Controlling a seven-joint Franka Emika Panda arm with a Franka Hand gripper.
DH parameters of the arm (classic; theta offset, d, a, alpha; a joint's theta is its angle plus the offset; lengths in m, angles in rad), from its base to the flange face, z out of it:
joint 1: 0 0.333 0 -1.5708
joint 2: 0 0 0 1.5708
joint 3: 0 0.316 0.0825 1.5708
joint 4: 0 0 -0.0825 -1.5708
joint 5: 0 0.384 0 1.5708
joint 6: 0 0 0.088 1.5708
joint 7: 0 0.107 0 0
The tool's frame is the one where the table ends.
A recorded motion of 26 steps. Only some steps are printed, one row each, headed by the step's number.
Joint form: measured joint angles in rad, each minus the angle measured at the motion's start. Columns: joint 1, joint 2, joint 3, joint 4, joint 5, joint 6, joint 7.
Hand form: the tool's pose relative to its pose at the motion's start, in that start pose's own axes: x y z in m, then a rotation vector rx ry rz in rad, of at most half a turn. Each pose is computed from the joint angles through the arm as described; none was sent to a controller.
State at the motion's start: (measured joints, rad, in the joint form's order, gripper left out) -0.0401 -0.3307 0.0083 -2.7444 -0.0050 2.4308 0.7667
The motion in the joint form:
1: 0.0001 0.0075 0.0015 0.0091 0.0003 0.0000 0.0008
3: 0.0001 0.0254 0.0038 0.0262 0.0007 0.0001 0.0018
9: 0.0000 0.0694 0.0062 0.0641 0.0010 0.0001 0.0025
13: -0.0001 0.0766 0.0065 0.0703 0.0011 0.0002 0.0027
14: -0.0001 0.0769 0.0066 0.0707 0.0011 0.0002 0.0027
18: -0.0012 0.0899 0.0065 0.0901 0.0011 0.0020 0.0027
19: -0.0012 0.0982 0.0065 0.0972 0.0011 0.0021 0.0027
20: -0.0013 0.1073 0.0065 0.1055 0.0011 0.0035 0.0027
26: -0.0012 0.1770 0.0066 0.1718 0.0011 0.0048 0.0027
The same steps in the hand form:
1: 0.0018 -0.0025 -0.0008 0.0010 0.0013 -0.0005
3: 0.0052 -0.0070 -0.0007 0.0003 0.0009 -0.0015
9: 0.0133 -0.0162 0.0016 -0.0038 -0.0035 -0.0029
13: 0.0147 -0.0176 0.0020 -0.0044 -0.0042 -0.0029
14: 0.0148 -0.0178 0.0020 -0.0043 -0.0042 -0.0030
18: 0.0199 -0.0221 -0.0007 0.0015 0.0016 -0.0018
19: 0.0216 -0.0237 -0.0001 0.0008 0.0007 -0.0018
20: 0.0236 -0.0256 0.0002 0.0014 0.0011 -0.0018
26: 0.0390 -0.0408 0.0034 0.0006 -0.0011 -0.0021

